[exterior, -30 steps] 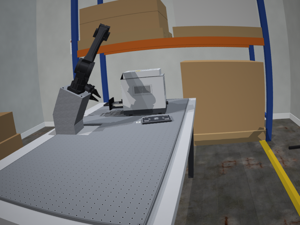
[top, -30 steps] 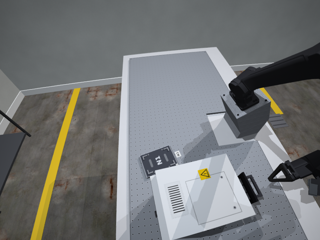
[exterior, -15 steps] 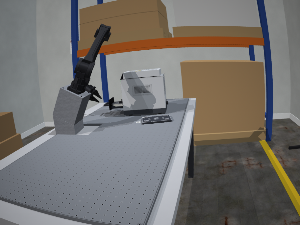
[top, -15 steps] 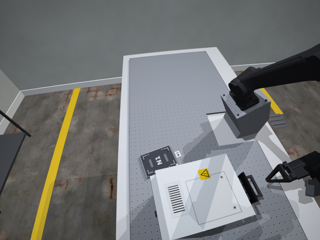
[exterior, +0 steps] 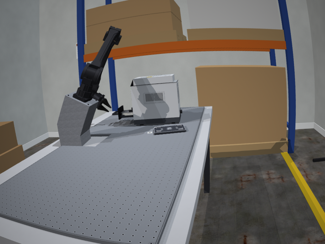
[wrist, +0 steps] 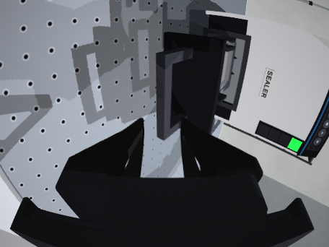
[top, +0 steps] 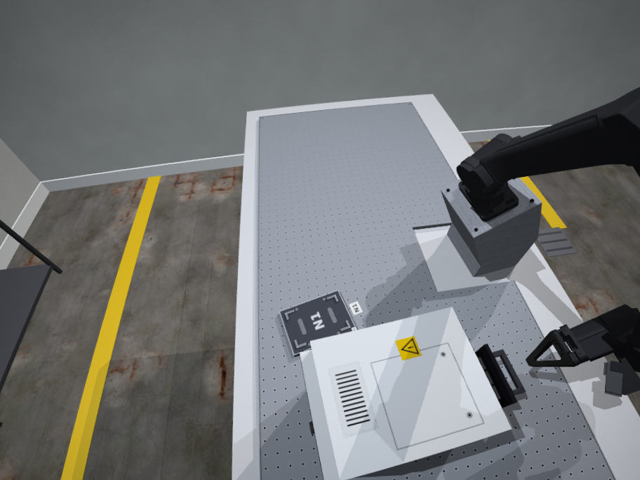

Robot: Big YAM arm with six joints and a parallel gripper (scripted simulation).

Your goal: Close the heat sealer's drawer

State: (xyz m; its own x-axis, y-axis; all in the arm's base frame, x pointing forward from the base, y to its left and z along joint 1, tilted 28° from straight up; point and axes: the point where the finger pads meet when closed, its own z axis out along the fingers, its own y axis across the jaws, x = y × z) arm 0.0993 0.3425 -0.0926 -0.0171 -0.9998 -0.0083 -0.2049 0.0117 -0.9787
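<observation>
The black drawer is 140 mm ahead of my hand and 40 mm below it. Also, from my hand: white tag: 290 mm ahead, 250 mm to the right, 100 mm below.
</observation>
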